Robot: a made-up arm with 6 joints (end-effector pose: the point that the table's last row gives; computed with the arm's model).
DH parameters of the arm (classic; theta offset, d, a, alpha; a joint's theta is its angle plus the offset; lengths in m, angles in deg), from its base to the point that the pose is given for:
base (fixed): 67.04 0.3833 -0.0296 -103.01
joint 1: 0 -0.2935 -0.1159 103.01
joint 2: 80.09 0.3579 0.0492 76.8
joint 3: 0 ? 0.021 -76.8
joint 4: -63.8 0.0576 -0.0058 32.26
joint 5: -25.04 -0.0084 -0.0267 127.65
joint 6: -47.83 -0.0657 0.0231 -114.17
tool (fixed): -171.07 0.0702 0 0
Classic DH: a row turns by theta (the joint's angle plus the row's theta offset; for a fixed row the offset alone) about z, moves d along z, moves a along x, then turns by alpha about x.
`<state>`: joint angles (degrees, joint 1 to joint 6).
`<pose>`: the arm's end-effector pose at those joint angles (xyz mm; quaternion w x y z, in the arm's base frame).
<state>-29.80 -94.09 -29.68 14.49 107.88 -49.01</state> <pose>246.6 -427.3 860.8 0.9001 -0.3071 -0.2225 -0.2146</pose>
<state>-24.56 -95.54 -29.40 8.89 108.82 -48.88</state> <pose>258.1 -387.7 881.1 0.8749 -0.3615 -0.1950 -0.2565</pose>
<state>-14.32 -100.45 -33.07 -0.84 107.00 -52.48</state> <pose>295.3 -303.9 903.6 0.7830 -0.5190 -0.1203 -0.3209</pose>
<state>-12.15 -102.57 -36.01 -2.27 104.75 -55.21</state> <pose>308.7 -285.4 902.3 0.7456 -0.5760 -0.0878 -0.3234</pose>
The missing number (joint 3, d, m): 0.1602
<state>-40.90 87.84 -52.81 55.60 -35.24 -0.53</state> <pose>-118.9 -505.4 595.9 0.6660 0.1569 -0.6573 -0.3158</pose>
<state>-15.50 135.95 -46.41 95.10 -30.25 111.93</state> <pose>73.6 -575.3 861.4 0.9084 0.2360 -0.0539 0.3408</pose>
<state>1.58 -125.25 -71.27 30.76 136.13 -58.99</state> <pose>338.1 -296.7 937.6 0.8098 -0.5820 0.0687 0.0263</pose>
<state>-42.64 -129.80 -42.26 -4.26 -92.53 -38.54</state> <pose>295.8 -666.8 627.1 0.6252 0.1858 -0.7216 0.2320</pose>
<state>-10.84 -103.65 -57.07 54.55 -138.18 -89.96</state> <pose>403.5 -450.7 788.6 0.4939 0.3329 -0.6829 0.4229</pose>
